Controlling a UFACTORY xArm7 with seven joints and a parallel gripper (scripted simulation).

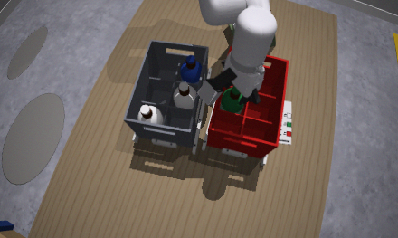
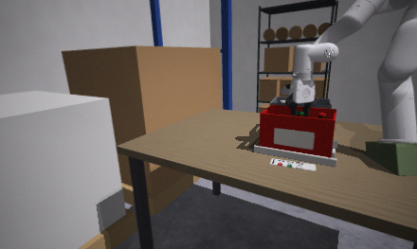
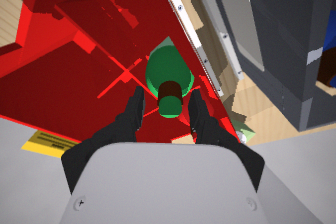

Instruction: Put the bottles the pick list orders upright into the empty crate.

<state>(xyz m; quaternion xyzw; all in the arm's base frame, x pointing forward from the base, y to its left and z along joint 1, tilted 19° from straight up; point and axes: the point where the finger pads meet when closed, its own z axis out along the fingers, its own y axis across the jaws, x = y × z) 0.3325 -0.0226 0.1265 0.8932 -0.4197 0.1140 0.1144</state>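
My hand is 7 cm above the green bottle. Also, from my hand: red-label bottle (9 cm behind, 7 cm below, 1 cm to the left); red crate (7 cm below, 4 cm to the left, 1 cm ahead); blue-label bottle (14 cm to the right, 10 cm behind, 7 cm below).
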